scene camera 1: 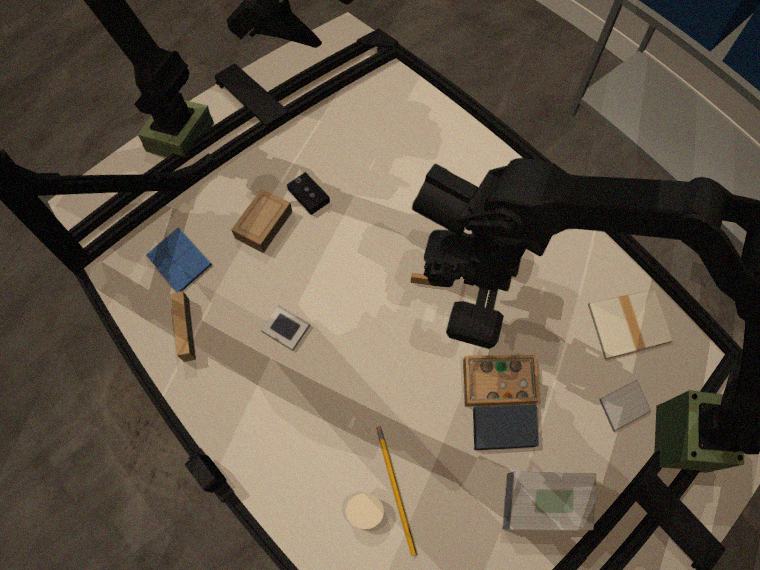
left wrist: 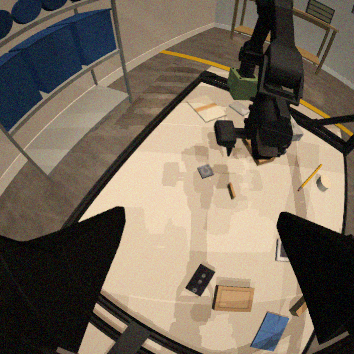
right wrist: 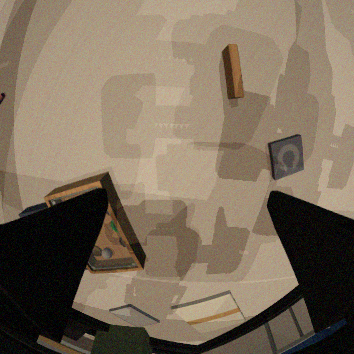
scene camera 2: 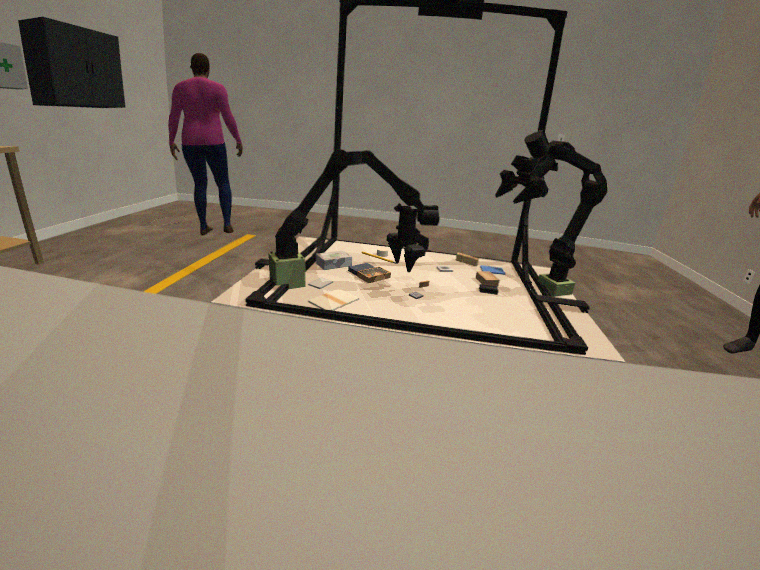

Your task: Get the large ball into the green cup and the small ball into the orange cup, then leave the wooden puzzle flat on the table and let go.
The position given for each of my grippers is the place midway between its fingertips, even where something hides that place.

My left gripper (scene camera 1: 335,23) is open and holds nothing. My right gripper (scene camera 1: 475,298) is open, holding nothing. Also in view: a wooden puzzle (scene camera 1: 495,380). The table carries a dark blue block (scene camera 1: 513,426).
The wooden puzzle shows as well in the right wrist view (right wrist: 116,249). My left gripper shows as well in the left wrist view (left wrist: 205,218) and in scene camera 2 (scene camera 2: 504,199). My right gripper shows as well in the left wrist view (left wrist: 243,154), in the right wrist view (right wrist: 190,198) and in scene camera 2 (scene camera 2: 402,267).
